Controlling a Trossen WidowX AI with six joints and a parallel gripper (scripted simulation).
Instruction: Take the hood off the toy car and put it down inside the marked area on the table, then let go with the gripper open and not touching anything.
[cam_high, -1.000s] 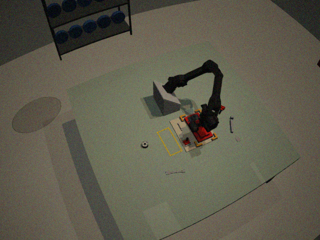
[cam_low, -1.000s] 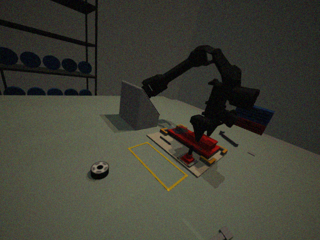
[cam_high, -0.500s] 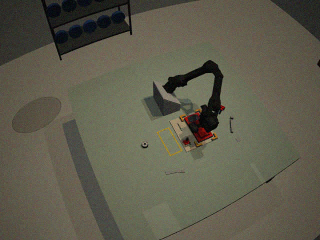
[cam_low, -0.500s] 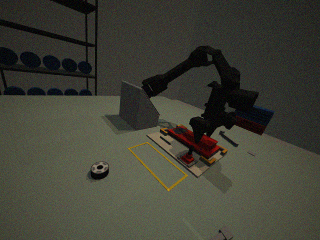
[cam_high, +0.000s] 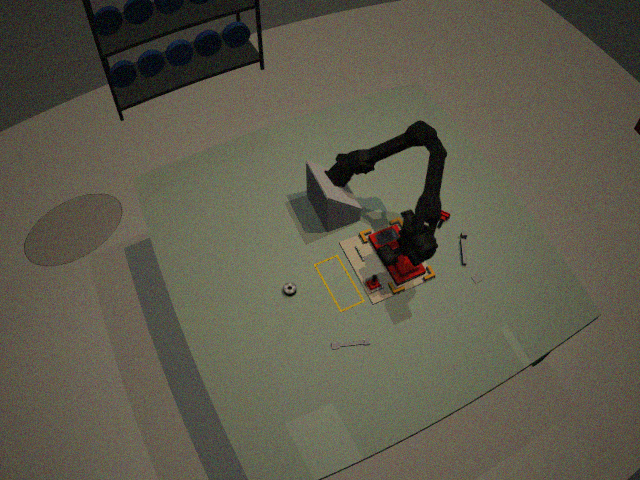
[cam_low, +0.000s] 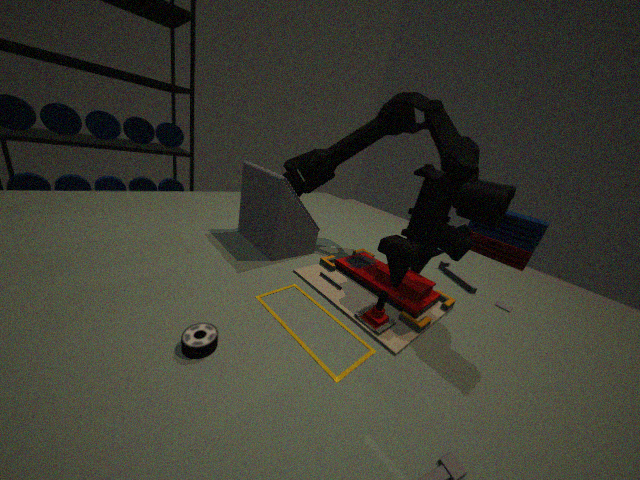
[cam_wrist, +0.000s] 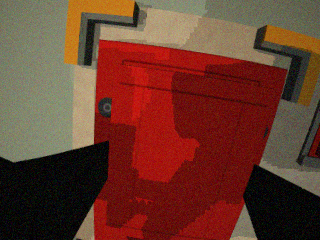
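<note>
Now: gripper tip 40 mm past the beige base plate, 20 mm to the left of it and 20 mm above it. Round my gripper tip: red hood: 10 mm above; then white wheel: 350 mm to the right, 120 mm behind, 30 mm below; then grey wrench: 290 mm to the right, 140 mm ahead, 30 mm below.
</note>
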